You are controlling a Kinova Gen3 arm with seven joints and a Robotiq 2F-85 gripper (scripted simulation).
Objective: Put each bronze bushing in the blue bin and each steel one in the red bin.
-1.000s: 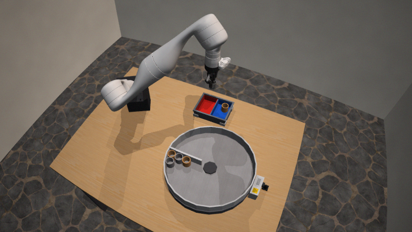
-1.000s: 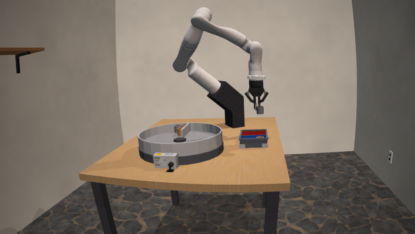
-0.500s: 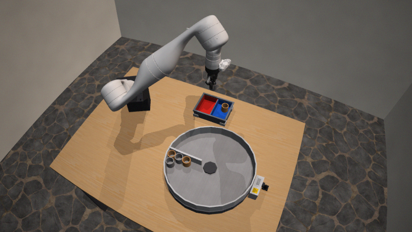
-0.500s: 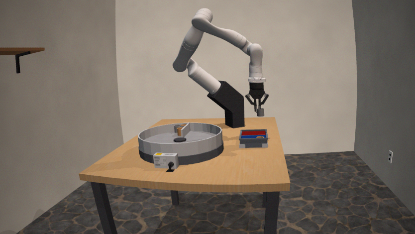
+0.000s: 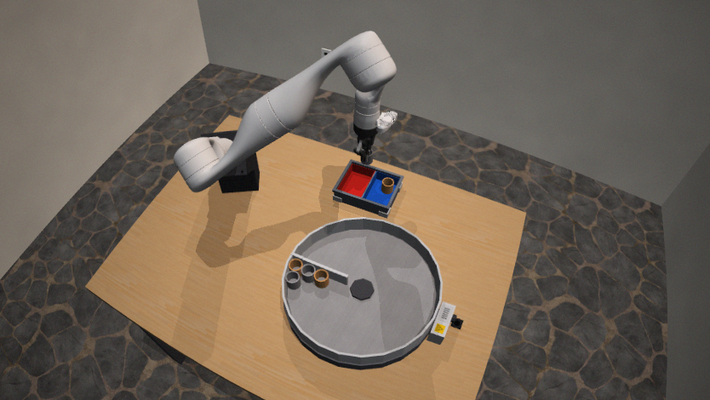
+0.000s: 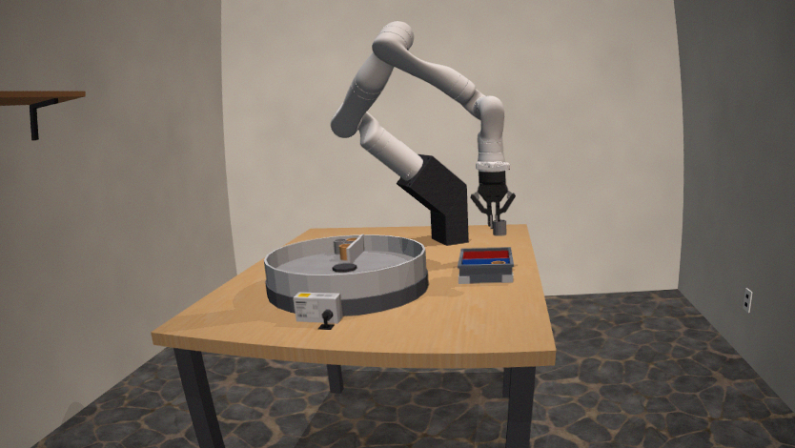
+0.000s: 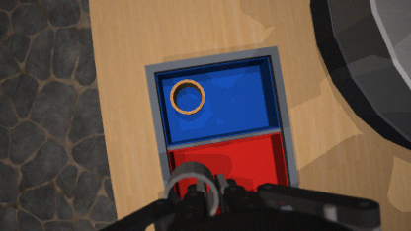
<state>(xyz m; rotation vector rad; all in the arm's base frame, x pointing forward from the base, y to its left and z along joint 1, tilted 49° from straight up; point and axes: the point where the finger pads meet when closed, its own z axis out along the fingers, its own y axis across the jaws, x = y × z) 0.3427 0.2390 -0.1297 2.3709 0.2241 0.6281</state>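
My hand is 30 mm short of the two-part bin, 20 mm to the left of it and 120 mm above it. Round my hand: turntable (160 mm ahead, 390 mm to the right, 90 mm below).
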